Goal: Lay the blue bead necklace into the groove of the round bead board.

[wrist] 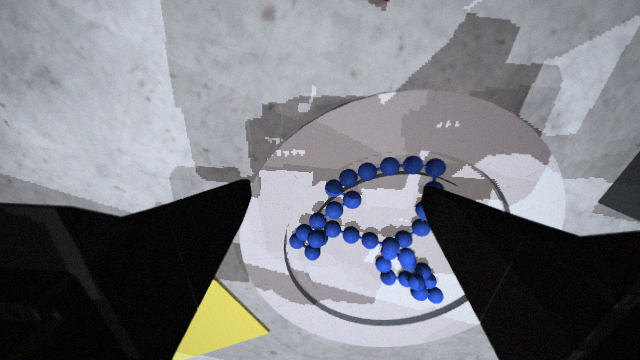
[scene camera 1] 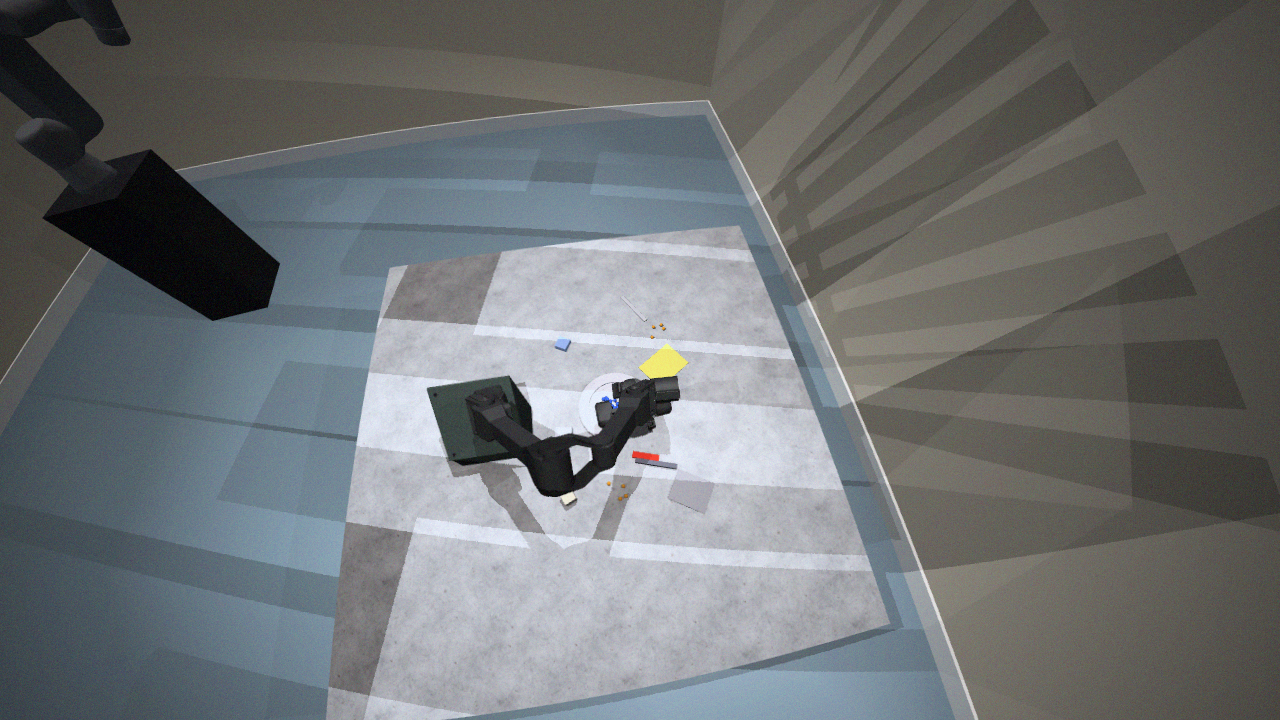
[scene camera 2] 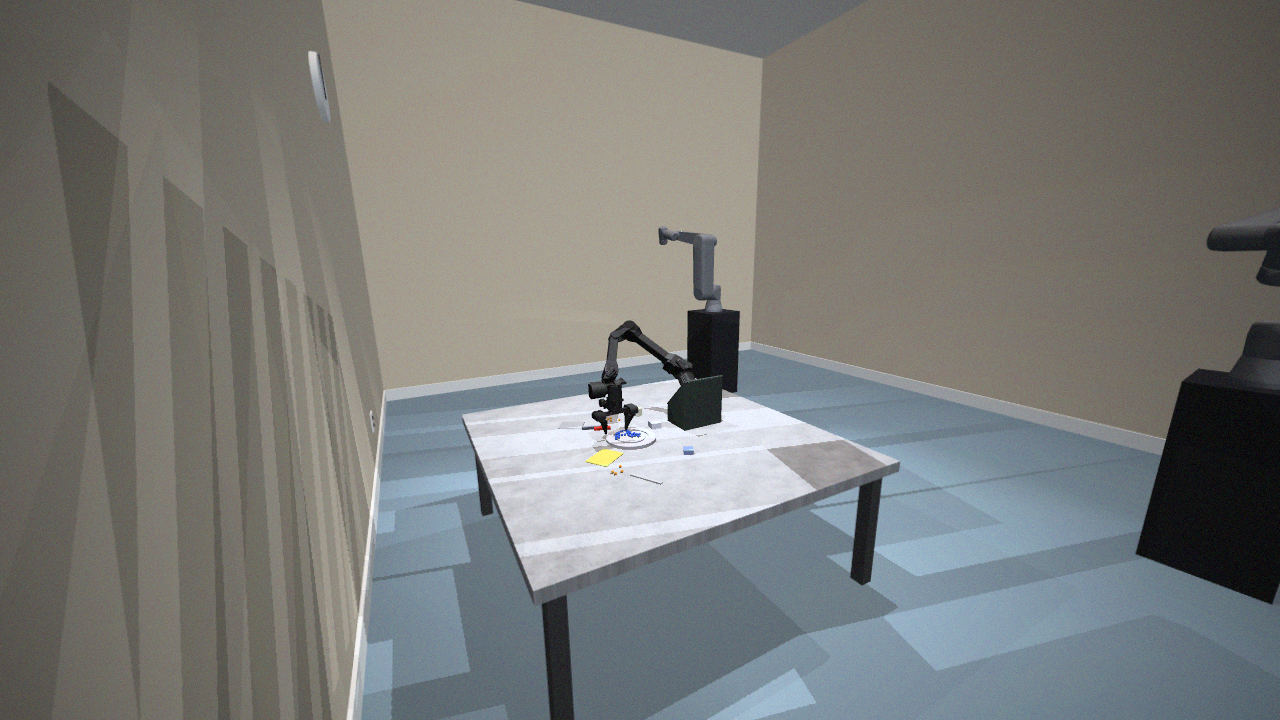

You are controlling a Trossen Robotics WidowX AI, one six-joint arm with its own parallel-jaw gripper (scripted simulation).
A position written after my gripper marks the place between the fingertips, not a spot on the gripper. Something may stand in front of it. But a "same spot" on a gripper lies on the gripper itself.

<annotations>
my gripper: wrist 336,191; scene camera 1; scene camera 2
same spot on my gripper: (scene camera 1: pixel 604 411) = (scene camera 2: pixel 630 405)
</annotations>
